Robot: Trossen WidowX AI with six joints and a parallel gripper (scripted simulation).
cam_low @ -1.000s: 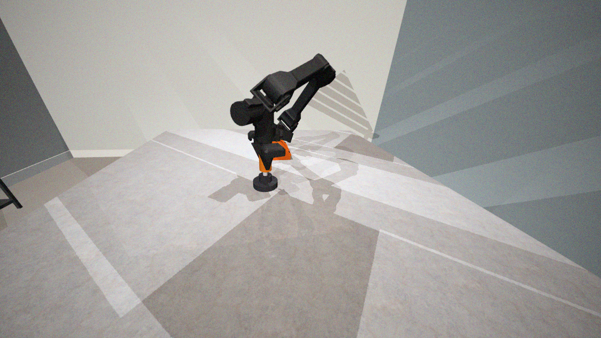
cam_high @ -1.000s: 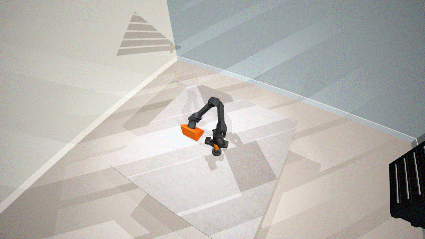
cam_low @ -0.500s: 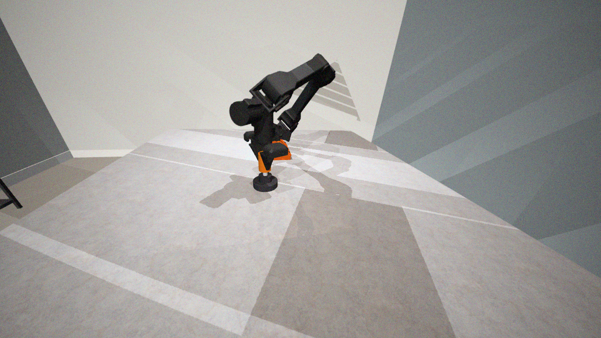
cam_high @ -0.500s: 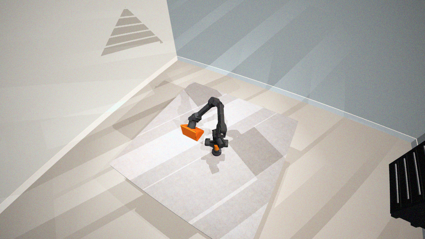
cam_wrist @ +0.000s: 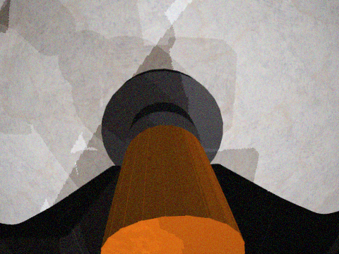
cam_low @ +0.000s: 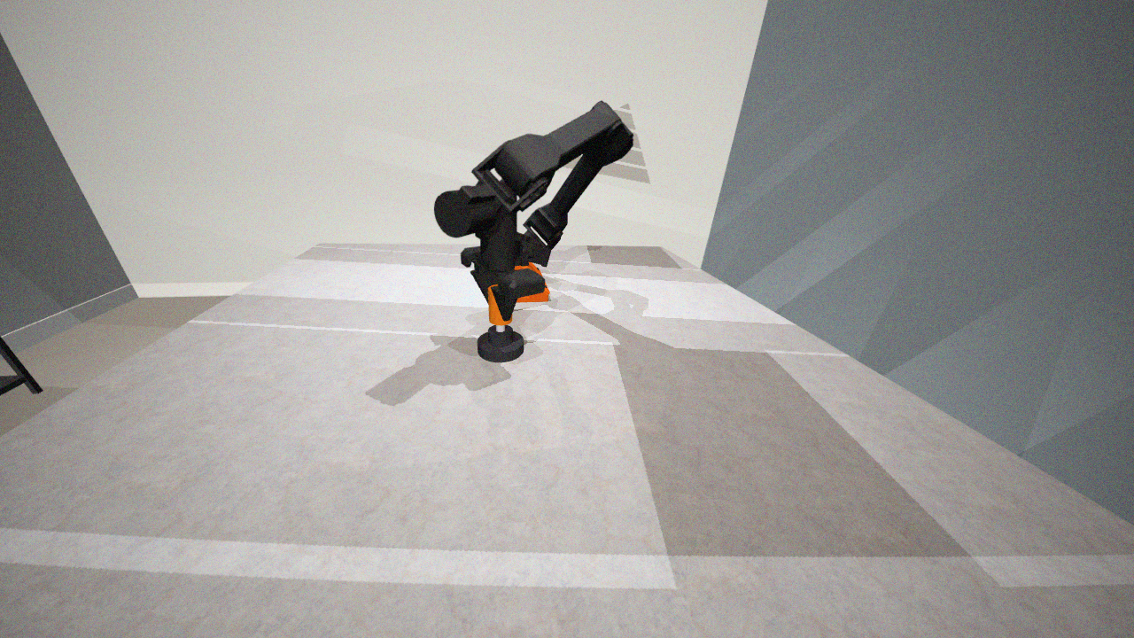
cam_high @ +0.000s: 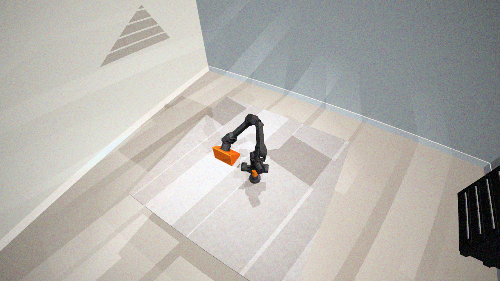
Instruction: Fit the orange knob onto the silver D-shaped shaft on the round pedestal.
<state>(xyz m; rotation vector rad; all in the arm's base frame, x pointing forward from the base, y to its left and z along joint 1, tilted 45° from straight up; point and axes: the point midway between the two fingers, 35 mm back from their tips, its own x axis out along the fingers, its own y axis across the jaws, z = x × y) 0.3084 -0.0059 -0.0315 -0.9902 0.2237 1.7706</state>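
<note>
The orange knob lies 30 mm above my gripper tip. The rest, counted from my gripper tip: round dark pedestal: 40 mm below.
</note>
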